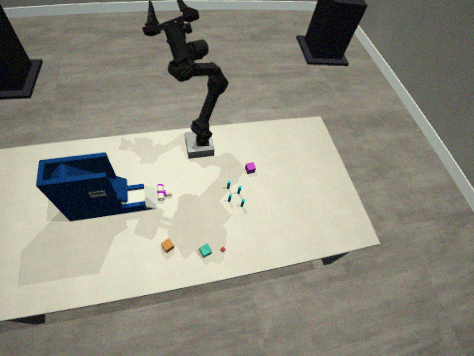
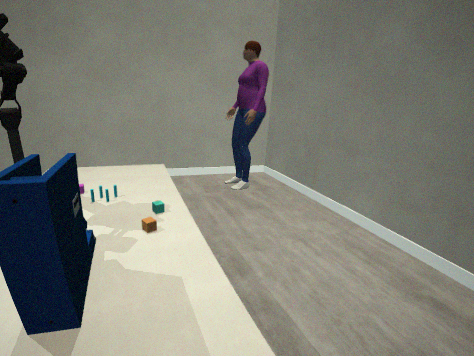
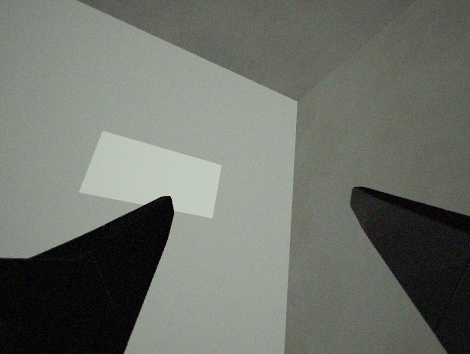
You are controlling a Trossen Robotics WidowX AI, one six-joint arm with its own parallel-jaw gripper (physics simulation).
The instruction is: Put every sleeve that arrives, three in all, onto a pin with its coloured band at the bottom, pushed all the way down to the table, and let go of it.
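White sleeve parts with magenta bands (image 1: 160,192) lie on the table (image 1: 300,210) by the mouth of the blue chute, with a small piece sticking out to the right. They are too small to tell how many sleeves they make up or which end has the band. Four thin teal pins stand upright and bare: one pin (image 1: 229,185), a second (image 1: 239,190), a third (image 1: 230,198) and a fourth (image 1: 243,203). My gripper (image 1: 165,2) (image 3: 260,200) is open and empty, raised high beyond the table's back edge, far from sleeves and pins.
The blue chute (image 1: 90,205) (image 2: 25,250) stands left of the pins. A magenta cube (image 1: 250,168) (image 2: 81,189), an orange cube (image 1: 167,245) (image 2: 149,225), a teal cube (image 1: 205,250) (image 2: 158,207) and a small red object (image 1: 223,249) lie around. A person (image 2: 252,90) stands beyond the table.
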